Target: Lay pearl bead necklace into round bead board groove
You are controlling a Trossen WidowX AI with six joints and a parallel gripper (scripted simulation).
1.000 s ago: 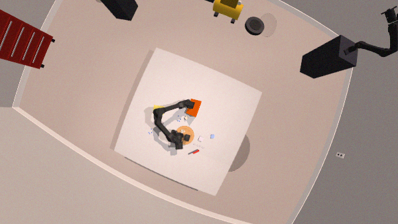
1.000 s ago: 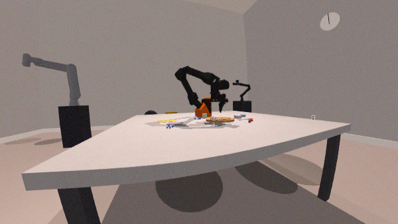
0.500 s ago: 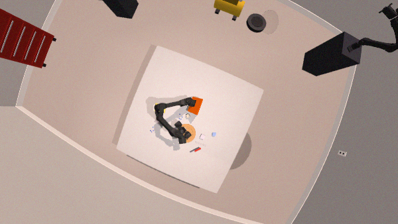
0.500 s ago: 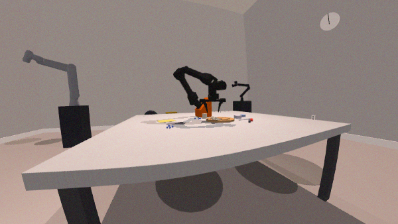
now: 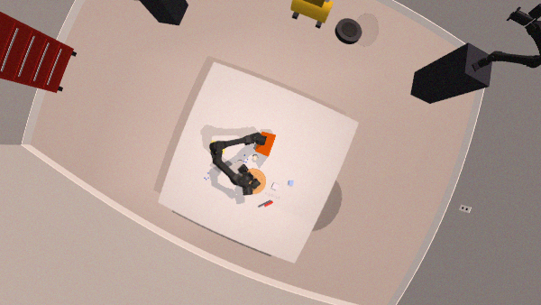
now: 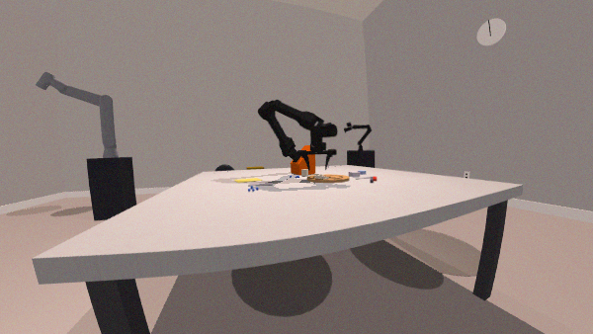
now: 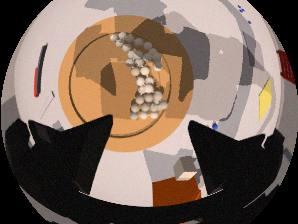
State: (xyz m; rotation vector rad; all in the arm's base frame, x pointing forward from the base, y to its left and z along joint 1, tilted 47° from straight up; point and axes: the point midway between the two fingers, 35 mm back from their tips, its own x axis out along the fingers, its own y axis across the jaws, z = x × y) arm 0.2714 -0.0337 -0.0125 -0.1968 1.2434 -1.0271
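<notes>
The round tan bead board lies 5 cm ahead of my gripper tip, 3 cm to the left of it and 3 cm below it. Round my gripper tip: tool: 19 cm ahead, 18 cm to the left, 4 cm below; then white square: 21 cm to the left, 3 cm below, 3 cm ahead; then pale blue cube: 31 cm to the left, 3 cm below, 3 cm behind.
</notes>
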